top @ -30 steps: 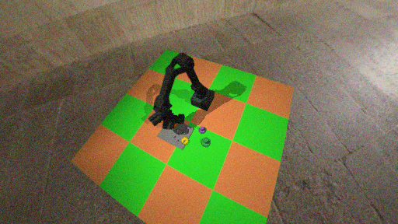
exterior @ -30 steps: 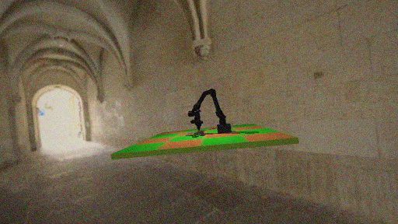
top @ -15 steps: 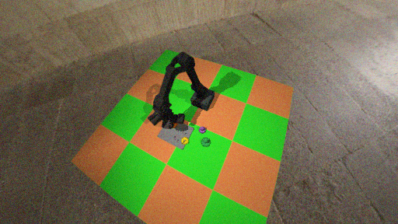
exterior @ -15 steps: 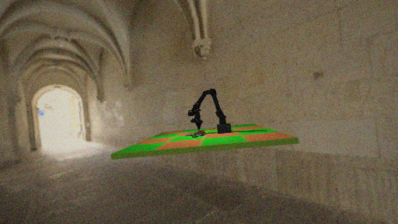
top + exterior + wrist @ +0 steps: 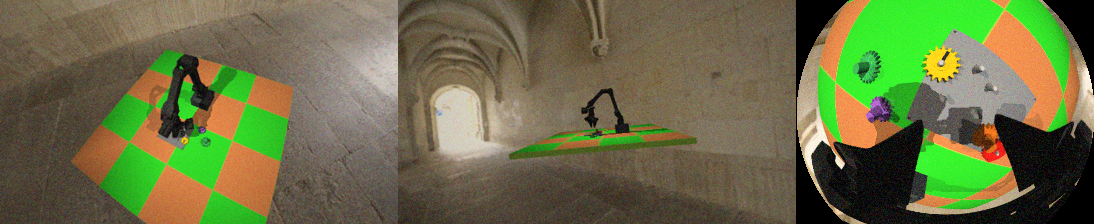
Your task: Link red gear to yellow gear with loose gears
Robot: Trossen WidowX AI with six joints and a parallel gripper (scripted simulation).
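The dark green gear is 20 mm behind my gripper tip, 170 mm to the left of it and 60 mm below it. From my gripper tip the other things lie so: orange gear: 30 mm behind, 90 mm to the right, 50 mm below; purple gear: 90 mm behind, 110 mm to the left, 60 mm below; red gear: 40 mm behind, 140 mm to the right, 60 mm below.
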